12 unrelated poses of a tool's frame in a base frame.
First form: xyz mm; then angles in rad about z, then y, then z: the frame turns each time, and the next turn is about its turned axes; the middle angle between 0 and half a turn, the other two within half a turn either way.
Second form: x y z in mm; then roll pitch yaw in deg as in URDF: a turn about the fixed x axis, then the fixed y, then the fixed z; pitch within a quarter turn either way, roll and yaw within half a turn. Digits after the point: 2 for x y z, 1 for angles.
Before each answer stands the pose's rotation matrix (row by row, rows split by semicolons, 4 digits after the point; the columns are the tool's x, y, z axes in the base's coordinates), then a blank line. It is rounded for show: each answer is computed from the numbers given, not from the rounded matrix.
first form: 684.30, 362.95, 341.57, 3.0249, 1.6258, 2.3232
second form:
-0.1223 0.0397 -0.9917; -0.7207 0.6834 0.1163; 0.6824 0.7289 -0.0550

684.30, 362.95, 341.57, 94.3, -43.0, -99.6
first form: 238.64, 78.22, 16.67, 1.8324, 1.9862, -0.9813
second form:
0.8610 -0.4503 -0.2366; -0.0017 -0.4678 0.8838; -0.5087 -0.7605 -0.4036

238.64, 78.22, 16.67, -118.0, 30.6, -0.1
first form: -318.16, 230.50, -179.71, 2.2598, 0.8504, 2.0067
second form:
-0.5226 0.7061 -0.4778; -0.7913 -0.1931 0.5801; 0.3173 0.6813 0.6597

-318.16, 230.50, -179.71, 45.9, -18.5, -123.4
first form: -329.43, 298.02, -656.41, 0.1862, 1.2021, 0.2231
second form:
0.3044 -0.2589 0.9167; 0.2825 0.9436 0.1727; -0.9097 0.2064 0.3604

-329.43, 298.02, -656.41, 29.8, 65.5, 42.9
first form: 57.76, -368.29, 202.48, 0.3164, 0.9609, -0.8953
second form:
0.5832 0.2303 0.7790; -0.6302 0.7333 0.2550; -0.5126 -0.6397 0.5728

57.76, -368.29, 202.48, -48.2, 30.8, -47.2
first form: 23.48, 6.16, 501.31, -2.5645, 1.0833, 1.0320
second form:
0.2669 0.6169 -0.7404; -0.8505 -0.2107 -0.4820; -0.4533 0.7583 0.4684

23.48, 6.16, 501.31, 58.3, 27.0, -72.6
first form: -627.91, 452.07, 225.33, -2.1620, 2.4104, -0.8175
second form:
-0.3218 0.8706 -0.3722; 0.8293 0.0696 -0.5544; -0.4568 -0.4871 -0.7444

-627.91, 452.07, 225.33, -146.8, 27.2, 111.2
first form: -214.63, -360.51, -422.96, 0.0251, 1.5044, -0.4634
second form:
0.0706 0.0072 0.9975; -0.4454 0.8950 0.0250; -0.8926 -0.4460 0.0663

-214.63, -360.51, -422.96, -81.5, 63.2, -81.0
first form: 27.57, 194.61, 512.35, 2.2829, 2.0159, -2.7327
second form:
0.0428 0.8064 -0.5898; 0.5589 0.4700 0.6832; 0.8282 -0.3589 -0.4306

27.57, 194.61, 512.35, -140.2, -55.9, 85.6
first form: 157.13, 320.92, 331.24, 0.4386, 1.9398, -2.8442
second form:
0.4367 0.3103 0.8444; -0.1188 -0.9105 0.3961; 0.8917 -0.2733 -0.3607

157.13, 320.92, 331.24, -142.8, -63.1, -15.2
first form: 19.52, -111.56, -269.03, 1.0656, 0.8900, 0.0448
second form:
0.2651 -0.8878 0.3761; 0.5719 0.4588 0.6800; -0.7763 0.0348 0.6294

19.52, -111.56, -269.03, 3.2, 50.9, 65.1
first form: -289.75, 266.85, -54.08, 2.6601, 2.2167, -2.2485
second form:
0.0263 0.7060 -0.7078; 0.8652 0.3386 0.3698; 0.5007 -0.6221 -0.6019

-289.75, 266.85, -54.08, -134.1, -30.0, 88.3
